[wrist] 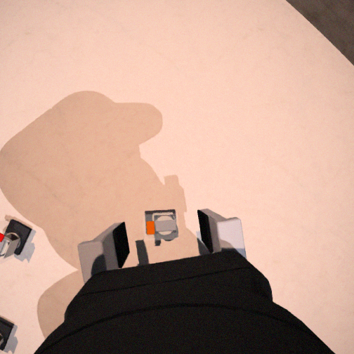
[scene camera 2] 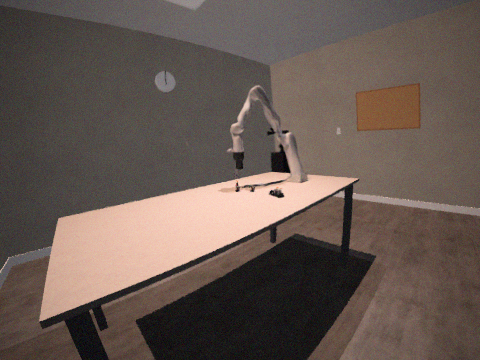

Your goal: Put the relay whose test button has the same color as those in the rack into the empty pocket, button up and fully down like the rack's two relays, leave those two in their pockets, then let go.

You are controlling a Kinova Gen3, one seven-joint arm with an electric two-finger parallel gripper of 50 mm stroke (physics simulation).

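Where they show: gripper, fingertip midpoint: [scene camera 2: 236, 177]; arm's base, link origin: [scene camera 2: 297, 175].
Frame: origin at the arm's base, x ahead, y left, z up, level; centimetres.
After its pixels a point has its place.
Observation:
A relay with an orange test button [wrist: 164, 226] stands button up on the table, seen between the finger pads in the wrist view. My gripper [wrist: 163, 231] [scene camera 2: 237, 179] {x 41.3, y -22.2, z 2.3 cm} is open and empty, pointing down a little above this relay. A relay with a red button [wrist: 20, 237] is at the left edge of the wrist view. Part of another dark relay [wrist: 5, 332] shows at the lower left edge; its button is out of view. The small dark rack [scene camera 2: 276, 193] {x 44.6, y 19.7, z -2.5 cm} is on the table nearer the arm's base in the scene view. Its pockets and button colours are too small to tell.
The pale table [scene camera 2: 165, 225] {x 106.4, y 13.8, z -4.7 cm} has its far corner at the upper right of the wrist view. Another small relay [scene camera 2: 251, 189] {x 44.9, y -2.2, z -3.0 cm} stands between the gripper and the rack in the scene view. The arm's base [scene camera 2: 298, 176] {x 5.6, y 5.4, z 0.2 cm} stands behind the rack. The arm's shadow falls around the orange-button relay.

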